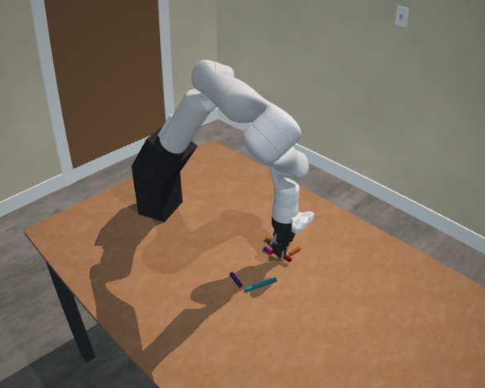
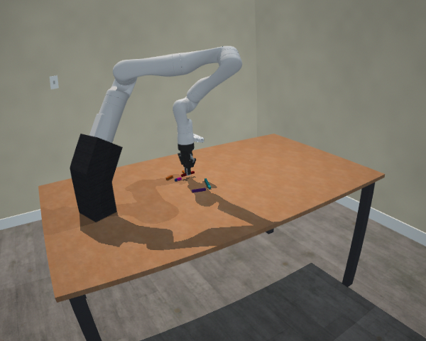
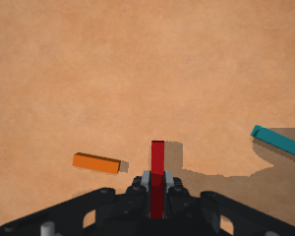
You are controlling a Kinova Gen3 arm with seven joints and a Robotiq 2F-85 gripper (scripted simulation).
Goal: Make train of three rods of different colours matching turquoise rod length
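The red rod is 10 mm below my hand. Round my hand: turquoise rod 130 mm to the right, 30 mm below, 20 mm ahead; magenta rod 50 mm behind, 30 mm below; blue rod 70 mm behind, 30 mm below.
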